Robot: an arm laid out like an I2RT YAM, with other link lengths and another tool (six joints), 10 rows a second.
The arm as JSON. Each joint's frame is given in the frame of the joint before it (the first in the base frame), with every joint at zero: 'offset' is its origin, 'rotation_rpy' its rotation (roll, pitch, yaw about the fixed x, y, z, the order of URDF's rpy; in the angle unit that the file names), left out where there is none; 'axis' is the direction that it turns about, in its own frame. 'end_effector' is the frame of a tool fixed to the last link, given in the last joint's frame.
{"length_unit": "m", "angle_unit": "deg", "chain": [
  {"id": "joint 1", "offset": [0.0, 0.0, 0.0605], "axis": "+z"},
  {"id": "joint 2", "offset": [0.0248, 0.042, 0.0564], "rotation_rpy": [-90.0, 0.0, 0.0], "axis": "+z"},
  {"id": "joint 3", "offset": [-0.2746, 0.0, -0.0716], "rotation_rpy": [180.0, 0.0, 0.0], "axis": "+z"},
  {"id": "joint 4", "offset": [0.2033, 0.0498, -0.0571], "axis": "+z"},
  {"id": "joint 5", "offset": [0.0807, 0.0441, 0.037], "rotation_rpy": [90.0, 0.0, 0.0], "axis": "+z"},
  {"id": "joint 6", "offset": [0.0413, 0.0, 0.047], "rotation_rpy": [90.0, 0.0, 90.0], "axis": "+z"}
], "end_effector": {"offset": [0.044, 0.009, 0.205], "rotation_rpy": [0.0, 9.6, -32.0]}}
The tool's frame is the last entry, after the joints.
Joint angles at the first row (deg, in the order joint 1, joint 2, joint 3, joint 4, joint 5, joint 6):
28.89, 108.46, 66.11, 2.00, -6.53, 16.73
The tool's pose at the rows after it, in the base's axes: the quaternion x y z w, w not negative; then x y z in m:
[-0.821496 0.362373 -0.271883 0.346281 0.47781 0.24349 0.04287]
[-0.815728 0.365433 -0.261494 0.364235 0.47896 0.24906 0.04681]
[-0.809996 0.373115 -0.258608 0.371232 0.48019 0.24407 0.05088]
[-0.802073 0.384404 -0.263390 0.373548 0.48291 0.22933 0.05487]
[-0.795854 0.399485 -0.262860 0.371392 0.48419 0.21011 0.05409]
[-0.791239 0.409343 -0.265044 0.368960 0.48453 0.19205 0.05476]
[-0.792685 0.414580 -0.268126 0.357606 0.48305 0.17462 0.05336]
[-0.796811 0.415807 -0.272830 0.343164 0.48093 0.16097 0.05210]
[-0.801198 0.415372 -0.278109 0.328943 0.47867 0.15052 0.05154]
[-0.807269 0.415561 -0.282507 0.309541 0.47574 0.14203 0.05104]
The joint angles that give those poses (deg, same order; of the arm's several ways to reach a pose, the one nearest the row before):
27.83, 109.53, 66.89, 2.45, -9.47, 17.32
27.21, 109.52, 66.70, 3.82, -11.72, 18.40
26.17, 108.78, 66.15, 4.22, -12.78, 19.06
24.37, 107.48, 64.67, 5.00, -13.30, 19.28
21.91, 106.45, 63.30, 5.03, -14.35, 19.40
19.63, 105.26, 61.99, 4.91, -15.28, 18.95
17.82, 104.30, 61.57, 3.20, -15.47, 17.65
16.76, 103.53, 61.63, 1.06, -14.92, 16.15
16.20, 102.86, 61.85, -0.96, -13.99, 14.83
16.26, 102.41, 62.94, -4.04, -12.26, 13.78

